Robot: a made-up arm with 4 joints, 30 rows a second.
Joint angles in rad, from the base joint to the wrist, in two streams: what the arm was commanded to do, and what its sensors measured. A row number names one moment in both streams.
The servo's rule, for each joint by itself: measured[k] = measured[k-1] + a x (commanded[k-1-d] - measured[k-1]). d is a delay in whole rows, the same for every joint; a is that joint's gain. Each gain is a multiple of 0.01, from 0.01 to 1. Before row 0 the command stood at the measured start. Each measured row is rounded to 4 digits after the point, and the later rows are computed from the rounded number. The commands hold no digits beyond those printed.
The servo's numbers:
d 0
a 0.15 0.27 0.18 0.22
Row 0, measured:
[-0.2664 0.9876 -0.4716 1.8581]
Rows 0 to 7, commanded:
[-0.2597 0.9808 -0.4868 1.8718]
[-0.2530 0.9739 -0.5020 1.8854]
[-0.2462 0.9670 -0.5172 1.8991]
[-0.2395 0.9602 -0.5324 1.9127]
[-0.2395 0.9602 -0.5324 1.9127]
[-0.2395 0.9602 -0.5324 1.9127]
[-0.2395 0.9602 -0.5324 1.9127]
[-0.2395 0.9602 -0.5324 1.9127]
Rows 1 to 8, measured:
[-0.2654 0.9858 -0.4743 1.8611]
[-0.2635 0.9826 -0.4793 1.8664]
[-0.2609 0.9784 -0.4861 1.8736]
[-0.2577 0.9735 -0.4944 1.8822]
[-0.2550 0.9699 -0.5012 1.8889]
[-0.2527 0.9673 -0.5068 1.8941]
[-0.2507 0.9654 -0.5114 1.8982]
[-0.2490 0.9640 -0.5152 1.9014]

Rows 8 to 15, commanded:
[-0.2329 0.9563 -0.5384 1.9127]
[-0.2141 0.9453 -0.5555 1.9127]
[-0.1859 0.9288 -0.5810 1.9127]
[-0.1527 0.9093 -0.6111 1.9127]
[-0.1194 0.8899 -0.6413 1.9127]
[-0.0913 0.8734 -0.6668 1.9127]
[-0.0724 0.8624 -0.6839 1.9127]
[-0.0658 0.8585 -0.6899 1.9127]
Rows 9 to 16, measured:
[-0.2466 0.9619 -0.5194 1.9039]
[-0.2417 0.9574 -0.5259 1.9058]
[-0.2333 0.9497 -0.5358 1.9073]
[-0.2212 0.9388 -0.5494 1.9085]
[-0.2059 0.9256 -0.5659 1.9094]
[-0.1887 0.9115 -0.5841 1.9101]
[-0.1713 0.8982 -0.6021 1.9107]
[-0.1555 0.8875 -0.6179 1.9111]

